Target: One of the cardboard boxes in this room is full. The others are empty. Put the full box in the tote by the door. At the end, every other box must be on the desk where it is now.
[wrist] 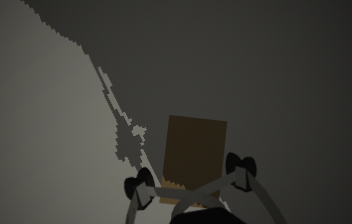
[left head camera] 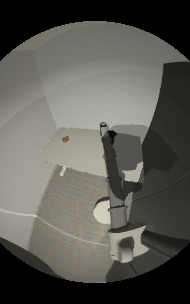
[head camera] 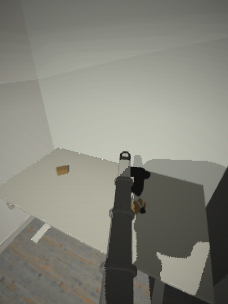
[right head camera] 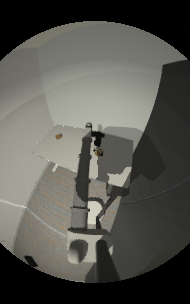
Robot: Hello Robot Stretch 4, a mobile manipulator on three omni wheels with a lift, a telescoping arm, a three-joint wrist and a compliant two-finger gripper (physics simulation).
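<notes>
Pale desk (head camera: 170,242) visible to me; the desk also appears in the wrist view (wrist: 93,93), the left head camera view (left head camera: 83,150) and the right head camera view (right head camera: 113,167). My gripper is visible at (wrist: 189,172).
</notes>
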